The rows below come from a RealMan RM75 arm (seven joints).
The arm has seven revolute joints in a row. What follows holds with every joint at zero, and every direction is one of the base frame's. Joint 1 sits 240.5 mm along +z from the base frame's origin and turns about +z. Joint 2 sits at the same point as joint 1 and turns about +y. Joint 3 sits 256 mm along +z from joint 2 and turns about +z. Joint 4 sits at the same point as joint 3 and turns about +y. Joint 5 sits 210 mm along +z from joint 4 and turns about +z. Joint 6 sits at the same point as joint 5 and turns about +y. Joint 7 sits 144 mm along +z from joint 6 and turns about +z. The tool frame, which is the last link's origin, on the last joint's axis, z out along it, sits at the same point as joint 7; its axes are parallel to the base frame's.
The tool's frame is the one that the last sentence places.
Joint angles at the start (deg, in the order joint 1, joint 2, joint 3, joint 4, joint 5, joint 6, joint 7): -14.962 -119.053 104.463 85.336 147.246 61.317 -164.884
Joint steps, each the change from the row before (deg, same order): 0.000 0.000 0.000 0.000 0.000 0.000 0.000; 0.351 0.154 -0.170 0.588 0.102 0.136 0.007; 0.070 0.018 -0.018 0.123 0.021 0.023 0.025; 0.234 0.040 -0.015 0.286 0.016 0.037 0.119; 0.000 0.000 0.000 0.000 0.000 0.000 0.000; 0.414 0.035 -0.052 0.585 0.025 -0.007 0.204; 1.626 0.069 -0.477 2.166 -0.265 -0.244 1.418; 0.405 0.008 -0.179 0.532 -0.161 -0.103 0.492; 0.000 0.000 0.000 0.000 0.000 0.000 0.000
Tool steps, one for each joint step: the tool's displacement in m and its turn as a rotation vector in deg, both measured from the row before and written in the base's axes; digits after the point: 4 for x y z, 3 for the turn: 0.0000 0.0000 0.0000 0.000 0.000 0.000; -0.0004 -0.0002 0.0025 0.332 0.048 -0.034; 0.0000 -0.0001 0.0004 0.048 0.007 -0.042; -0.0002 -0.0005 0.0008 0.072 0.009 -0.091; 0.0000 0.0000 0.0000 0.000 0.000 0.000; 0.0003 -0.0007 0.0015 0.232 -0.083 -0.244; 0.0014 -0.0020 0.0061 0.975 -0.530 -1.262; 0.0005 -0.0004 0.0017 0.262 -0.182 -0.398; 0.0000 0.0000 0.0000 0.000 0.000 0.000
